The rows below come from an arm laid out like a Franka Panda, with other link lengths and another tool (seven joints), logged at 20 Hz.
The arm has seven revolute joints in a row. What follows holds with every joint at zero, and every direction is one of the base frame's.
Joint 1 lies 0.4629 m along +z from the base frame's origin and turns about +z.
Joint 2 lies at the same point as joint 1 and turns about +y.
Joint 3 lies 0.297 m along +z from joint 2 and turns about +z.
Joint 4 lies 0.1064 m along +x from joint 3 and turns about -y.
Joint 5 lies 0.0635 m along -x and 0.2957 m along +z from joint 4 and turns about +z.
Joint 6 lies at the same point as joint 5 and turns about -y.
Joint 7 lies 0.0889 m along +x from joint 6 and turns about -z.
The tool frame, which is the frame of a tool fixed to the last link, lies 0.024 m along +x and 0.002 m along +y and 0.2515 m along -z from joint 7; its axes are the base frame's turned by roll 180, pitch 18.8 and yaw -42.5 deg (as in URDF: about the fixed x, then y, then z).
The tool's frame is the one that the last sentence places.
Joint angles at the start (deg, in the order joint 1, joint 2, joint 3, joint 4, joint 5, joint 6, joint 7): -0.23, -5.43, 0.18, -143.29, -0.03, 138.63, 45.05
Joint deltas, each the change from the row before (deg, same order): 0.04, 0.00, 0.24, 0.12, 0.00, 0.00, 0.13; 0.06, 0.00, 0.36, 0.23, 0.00, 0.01, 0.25; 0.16, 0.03, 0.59, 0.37, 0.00, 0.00, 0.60; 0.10, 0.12, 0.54, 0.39, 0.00, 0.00, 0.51; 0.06, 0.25, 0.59, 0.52, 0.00, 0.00, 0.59; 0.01, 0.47, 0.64, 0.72, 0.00, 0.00, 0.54; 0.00, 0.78, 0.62, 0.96, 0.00, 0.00, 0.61; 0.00, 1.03, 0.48, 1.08, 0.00, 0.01, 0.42; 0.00, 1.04, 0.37, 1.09, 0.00, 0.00, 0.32; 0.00, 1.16, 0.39, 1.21, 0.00, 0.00, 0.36; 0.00, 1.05, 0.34, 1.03, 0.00, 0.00, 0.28; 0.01, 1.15, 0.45, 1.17, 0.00, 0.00, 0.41
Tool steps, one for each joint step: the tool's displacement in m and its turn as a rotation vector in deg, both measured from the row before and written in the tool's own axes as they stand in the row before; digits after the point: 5 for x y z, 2 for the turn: -0.00212, -0.00103, -0.00006, 0.06, 0.02, -0.18; -0.00327, -0.00193, -0.00041, 0.17, 0.04, -0.24; -0.00570, -0.00292, -0.00023, 0.27, 0.05, -0.25; -0.00482, -0.00280, 0.00007, 0.21, 0.03, -0.21; -0.00486, -0.00342, 0.00031, 0.24, 0.03, -0.14; -0.00483, -0.00439, 0.00081, 0.20, 0.01, -0.19; -0.00444, -0.00541, 0.00173, 0.17, -0.03, -0.07; -0.00322, -0.00574, 0.00269, 0.04, -0.07, -0.08; -0.00248, -0.00571, 0.00259, 0.03, -0.08, -0.06; -0.00264, -0.00625, 0.00300, 0.04, -0.11, -0.04; -0.00220, -0.00512, 0.00319, -0.04, -0.11, -0.05; -0.00322, -0.00582, 0.00361, 0.01, -0.14, -0.05
